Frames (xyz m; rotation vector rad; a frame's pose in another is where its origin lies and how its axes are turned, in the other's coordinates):
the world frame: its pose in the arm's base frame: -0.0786 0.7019 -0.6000 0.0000 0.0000 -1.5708
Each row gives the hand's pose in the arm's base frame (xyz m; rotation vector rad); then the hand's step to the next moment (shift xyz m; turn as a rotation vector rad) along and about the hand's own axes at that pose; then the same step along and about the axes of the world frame.
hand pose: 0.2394 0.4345 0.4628 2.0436 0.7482 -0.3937
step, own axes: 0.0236 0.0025 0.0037 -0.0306 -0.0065 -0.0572
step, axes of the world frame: -0.0043 0.0197 -0.0130 -0.0397 -0.0281 0.0435
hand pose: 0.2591 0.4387 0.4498 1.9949 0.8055 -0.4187
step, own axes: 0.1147 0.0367 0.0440 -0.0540 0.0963 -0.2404
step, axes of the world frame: 0.0081 0.1097 -0.0658 -0.1490 0.0208 0.2176
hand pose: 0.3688 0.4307 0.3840 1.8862 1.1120 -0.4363
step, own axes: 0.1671 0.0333 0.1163 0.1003 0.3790 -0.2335
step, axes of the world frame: 0.0151 0.1323 -0.1575 -0.1639 0.3404 0.2560
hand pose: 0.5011 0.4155 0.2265 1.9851 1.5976 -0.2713
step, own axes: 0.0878 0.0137 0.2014 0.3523 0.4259 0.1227
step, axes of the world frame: 0.0387 0.0746 -0.2035 -0.1729 0.5194 -0.1445
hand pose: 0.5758 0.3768 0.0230 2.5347 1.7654 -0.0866
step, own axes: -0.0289 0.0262 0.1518 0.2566 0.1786 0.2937
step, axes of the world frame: 0.0474 0.0121 -0.1489 -0.1563 0.2515 -0.3104
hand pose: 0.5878 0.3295 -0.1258 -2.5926 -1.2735 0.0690
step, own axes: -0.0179 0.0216 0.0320 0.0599 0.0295 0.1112
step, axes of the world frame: 0.0202 0.0008 -0.0375 -0.0523 0.0428 -0.1107
